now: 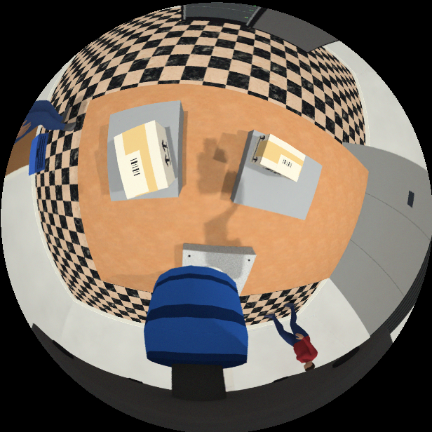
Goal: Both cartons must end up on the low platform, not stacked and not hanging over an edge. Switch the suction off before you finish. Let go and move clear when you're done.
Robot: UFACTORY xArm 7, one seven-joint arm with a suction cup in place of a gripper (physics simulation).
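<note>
A large white and tan carton point(142, 160) lies on the left grey platform point(117, 112), turned slightly, its top inside the platform's outline. A smaller carton point(280, 157) lies on the right grey platform point(280, 200), near that platform's far edge; whether it reaches over that edge is hard to tell. The cartons are apart and not stacked. Which platform is lower is hard to judge from above. My blue suction cup point(197, 272) is at the bottom middle, off both cartons, with nothing seen on it. Its sealing face is hidden.
A light grey block point(194, 252) with small dark holes lies partly behind the cup. The orange table point(210, 100) has shadows between the platforms. A grey curved body point(385, 215) stands at the right. People stand beyond the table at the left and at the bottom right.
</note>
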